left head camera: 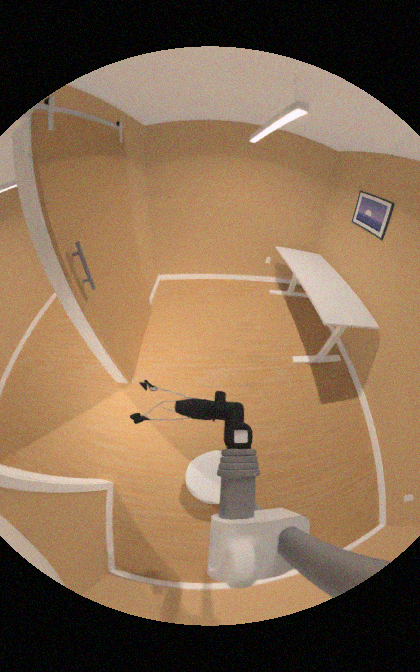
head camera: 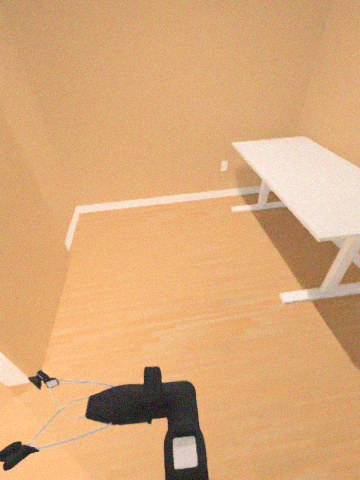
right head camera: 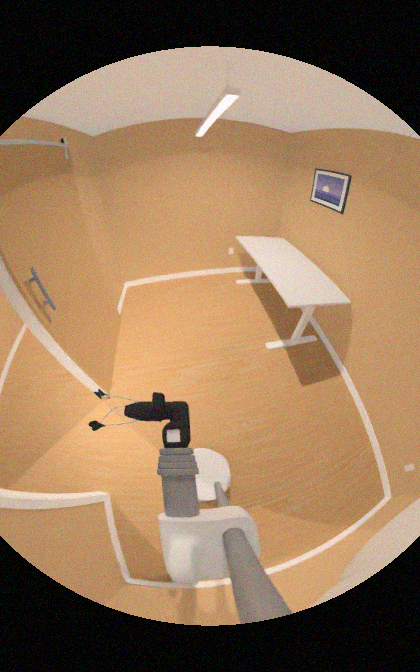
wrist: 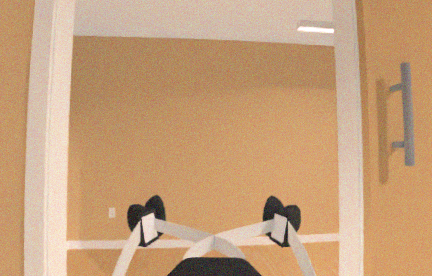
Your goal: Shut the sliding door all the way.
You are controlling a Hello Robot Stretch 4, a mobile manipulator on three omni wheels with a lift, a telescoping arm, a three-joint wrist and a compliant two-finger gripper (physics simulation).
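Seen in the pictures: gripper, fingertip midpoint: [left head camera: 134, 399] [head camera: 14, 415] [right head camera: 91, 408] [wrist: 214, 212]; robot's base, link origin: [left head camera: 213, 475] [right head camera: 201, 473].
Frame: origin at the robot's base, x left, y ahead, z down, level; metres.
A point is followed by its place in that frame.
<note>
The sliding door [left head camera: 100, 200] @[x 0.877, y 1.271, z -1.475 m] [right head camera: 55, 220] @[x 0.881, y 1.328, z -1.466 m] [wrist: 400, 215] @[x 0.846, y 0.855, z -0.855 m] is a tan panel hanging from an overhead rail [left head camera: 85, 114] [right head camera: 30, 143], beside the doorway. Its grey vertical bar handle [left head camera: 85, 266] @[x 0.779, y 0.837, z -1.166 m] [right head camera: 43, 288] @[x 0.776, y 0.842, z -1.169 m] [wrist: 408, 114] @[x 0.778, y 0.837, z -1.162 m] stands off the panel, at the right in the wrist view. The doorway is uncovered, and the room beyond shows between its white jambs. My gripper [head camera: 31, 417] [left head camera: 141, 402] @[x 0.308, y 0.264, z -0.996 m] [right head camera: 99, 410] [wrist: 214, 212] @[x 0.308, y 0.264, z -0.996 m] is open and empty, pointing at the opening, with the handle to its right in the wrist view. It is apart from the door and handle.
The white doorway jamb [left head camera: 76, 312] @[x 0.924, y 0.744, z -0.909 m] [right head camera: 60, 354] @[x 0.933, y 0.744, z -0.682 m] [wrist: 350, 150] @[x 0.938, y 0.743, z -1.059 m] stands beside the door. Another jamb [wrist: 57, 150] @[x 0.871, y -0.219, z -1.057 m] bounds the opening at the left. A white table [head camera: 300, 175] @[x -1.023, y 1.719, z -0.692 m] [left head camera: 325, 290] @[x -1.021, y 1.492, z -0.692 m] [right head camera: 290, 270] @[x -1.061, y 1.535, z -0.693 m] stands at the right. My white base [left head camera: 201, 480] @[x 0.089, y -0.027, z -0.187 m] [right head camera: 212, 470] @[x -0.082, y 0.025, z -0.187 m] is below the arm.
</note>
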